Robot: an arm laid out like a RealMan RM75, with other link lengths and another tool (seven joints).
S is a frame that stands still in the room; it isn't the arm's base.
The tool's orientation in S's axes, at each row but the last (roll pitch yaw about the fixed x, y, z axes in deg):
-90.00, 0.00, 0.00
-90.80, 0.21, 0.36
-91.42, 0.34, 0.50
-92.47, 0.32, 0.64
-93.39, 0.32, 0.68
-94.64, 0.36, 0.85
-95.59, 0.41, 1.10
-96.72, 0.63, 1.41
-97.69, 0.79, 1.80
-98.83, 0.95, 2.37
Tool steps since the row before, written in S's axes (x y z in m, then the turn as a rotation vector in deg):
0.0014, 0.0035, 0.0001, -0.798, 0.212, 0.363
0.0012, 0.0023, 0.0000, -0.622, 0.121, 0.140
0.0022, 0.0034, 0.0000, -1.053, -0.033, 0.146
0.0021, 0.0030, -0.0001, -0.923, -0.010, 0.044
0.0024, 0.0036, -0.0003, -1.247, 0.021, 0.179
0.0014, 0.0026, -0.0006, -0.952, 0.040, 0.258
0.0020, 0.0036, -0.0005, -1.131, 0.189, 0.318
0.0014, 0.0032, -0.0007, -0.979, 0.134, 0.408
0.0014, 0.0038, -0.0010, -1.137, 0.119, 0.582
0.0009, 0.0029, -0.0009, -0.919, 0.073, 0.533
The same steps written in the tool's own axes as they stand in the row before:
0.0014, -0.0001, 0.0035, -0.798, -0.363, 0.212
0.0012, 0.0000, 0.0023, -0.622, -0.139, 0.123
0.0022, -0.0001, 0.0034, -1.054, -0.139, -0.027
0.0021, 0.0000, 0.0030, -0.923, -0.039, -0.001
0.0024, 0.0001, 0.0036, -1.248, -0.174, 0.026
0.0014, 0.0004, 0.0026, -0.953, -0.256, 0.034
0.0021, 0.0001, 0.0036, -1.129, -0.329, 0.179
0.0015, 0.0003, 0.0032, -0.980, -0.413, 0.110
0.0015, 0.0005, 0.0039, -1.141, -0.582, 0.077
0.0010, 0.0004, 0.0030, -0.924, -0.529, 0.030

